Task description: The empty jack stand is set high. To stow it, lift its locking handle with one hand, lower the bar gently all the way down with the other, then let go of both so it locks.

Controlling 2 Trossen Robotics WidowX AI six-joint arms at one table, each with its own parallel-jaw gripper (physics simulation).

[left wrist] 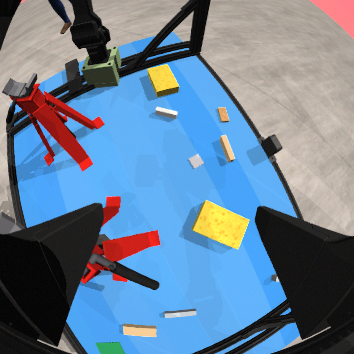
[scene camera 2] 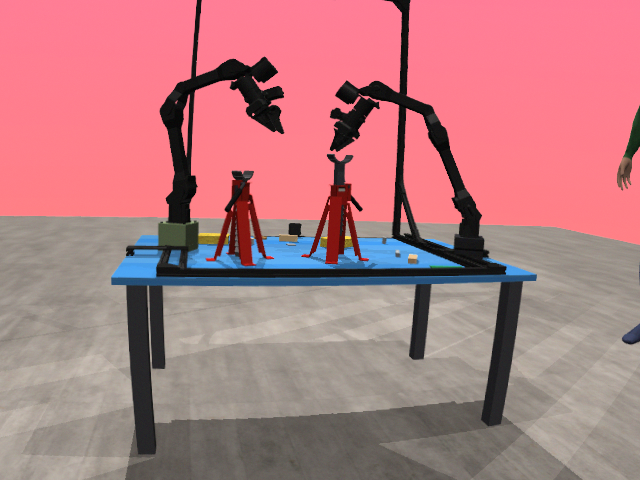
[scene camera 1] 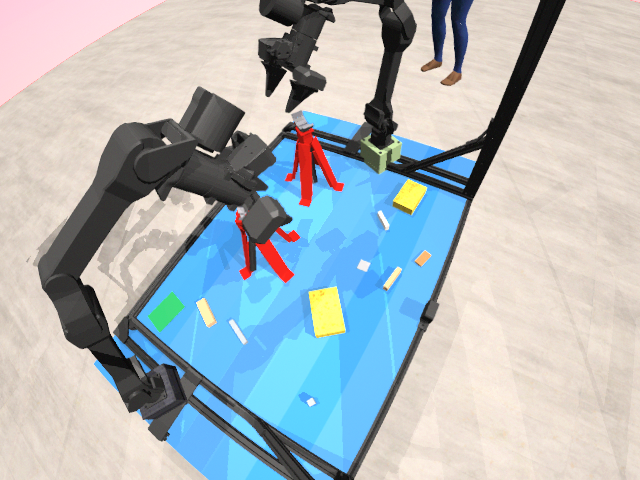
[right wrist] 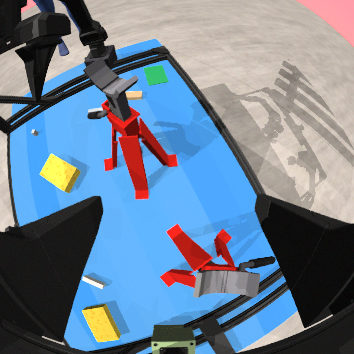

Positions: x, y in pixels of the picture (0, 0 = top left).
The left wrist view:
left gripper: 181, 213
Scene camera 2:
left gripper: 333, 151
right gripper: 279, 132
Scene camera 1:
left gripper: 278, 203
right gripper: 276, 104
green tile: 171, 306, on the table
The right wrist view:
right gripper: 180, 203
